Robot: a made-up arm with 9 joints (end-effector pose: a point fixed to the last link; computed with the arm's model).
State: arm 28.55 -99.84 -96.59 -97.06 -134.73 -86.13 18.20 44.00 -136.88
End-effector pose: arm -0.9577 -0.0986 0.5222 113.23 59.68 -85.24
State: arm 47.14 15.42 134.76 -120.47 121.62 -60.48 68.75 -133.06 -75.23
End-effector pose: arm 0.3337 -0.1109 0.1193 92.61 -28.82 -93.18
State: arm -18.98 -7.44 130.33 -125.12 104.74 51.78 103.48 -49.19 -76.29
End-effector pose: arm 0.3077 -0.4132 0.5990 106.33 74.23 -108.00
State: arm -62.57 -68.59 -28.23 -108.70 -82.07 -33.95 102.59 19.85 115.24
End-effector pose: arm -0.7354 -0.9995 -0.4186 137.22 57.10 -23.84
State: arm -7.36 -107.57 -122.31 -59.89 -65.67 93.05 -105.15 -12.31 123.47
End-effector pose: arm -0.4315 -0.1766 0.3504 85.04 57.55 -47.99
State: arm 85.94 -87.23 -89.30 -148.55 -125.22 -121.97 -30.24 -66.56 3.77
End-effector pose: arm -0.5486 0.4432 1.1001 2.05 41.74 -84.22
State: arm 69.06 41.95 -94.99 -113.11 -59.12 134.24 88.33 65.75 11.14
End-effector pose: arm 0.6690 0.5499 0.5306 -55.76 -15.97 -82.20
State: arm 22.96 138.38 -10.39 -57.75 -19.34 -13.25 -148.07 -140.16 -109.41
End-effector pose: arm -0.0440 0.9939 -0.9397 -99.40 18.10 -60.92
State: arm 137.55 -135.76 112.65 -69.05 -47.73 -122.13 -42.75 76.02 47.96
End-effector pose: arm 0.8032 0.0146 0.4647 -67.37 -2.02 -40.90
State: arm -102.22 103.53 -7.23 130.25 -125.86 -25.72 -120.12 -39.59 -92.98
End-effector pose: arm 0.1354 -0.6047 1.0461 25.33 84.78 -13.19
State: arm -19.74 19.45 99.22 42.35 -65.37 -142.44 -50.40 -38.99 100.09
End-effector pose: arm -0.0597 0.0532 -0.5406 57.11 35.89 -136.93
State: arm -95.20 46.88 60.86 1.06 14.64 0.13 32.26 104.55 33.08
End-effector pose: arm -0.2543 -0.3784 0.1802 80.27 89.54 17.84
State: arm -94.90 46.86 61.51 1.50 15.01 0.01 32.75 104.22 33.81
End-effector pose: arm -0.2564 -0.3757 0.1811 80.77 87.96 17.18
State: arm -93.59 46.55 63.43 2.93 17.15 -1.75 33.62 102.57 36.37
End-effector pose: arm -0.2706 -0.3605 0.1861 81.93 83.60 17.22
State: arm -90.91 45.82 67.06 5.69 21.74 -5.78 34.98 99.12 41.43
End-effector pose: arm -0.3028 -0.3288 0.1940 84.01 75.41 18.15
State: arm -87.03 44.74 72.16 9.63 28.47 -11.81 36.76 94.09 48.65
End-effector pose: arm -0.3521 -0.2836 0.1969 86.98 63.70 19.74
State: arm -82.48 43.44 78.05 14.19 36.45 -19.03 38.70 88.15 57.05
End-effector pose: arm -0.4112 -0.2310 0.1852 90.54 50.11 21.70
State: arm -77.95 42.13 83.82 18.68 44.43 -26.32 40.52 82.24 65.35
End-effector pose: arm -0.4677 -0.1787 0.1566 94.21 36.89 23.78
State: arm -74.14 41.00 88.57 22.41 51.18 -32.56 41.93 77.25 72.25
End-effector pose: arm -0.5115 -0.1353 0.1202 97.45 26.30 25.84
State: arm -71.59 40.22 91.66 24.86 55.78 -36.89 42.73 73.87 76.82
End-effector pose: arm -0.5392 -0.1075 0.0902 99.71 19.68 27.61
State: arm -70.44 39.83 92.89 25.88 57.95 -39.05 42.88 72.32 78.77
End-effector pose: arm -0.5526 -0.0975 0.0759 100.73 17.15 28.94
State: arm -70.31 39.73 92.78 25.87 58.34 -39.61 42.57 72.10 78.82
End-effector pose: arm -0.5568 -0.1000 0.0751 100.80 17.43 29.87
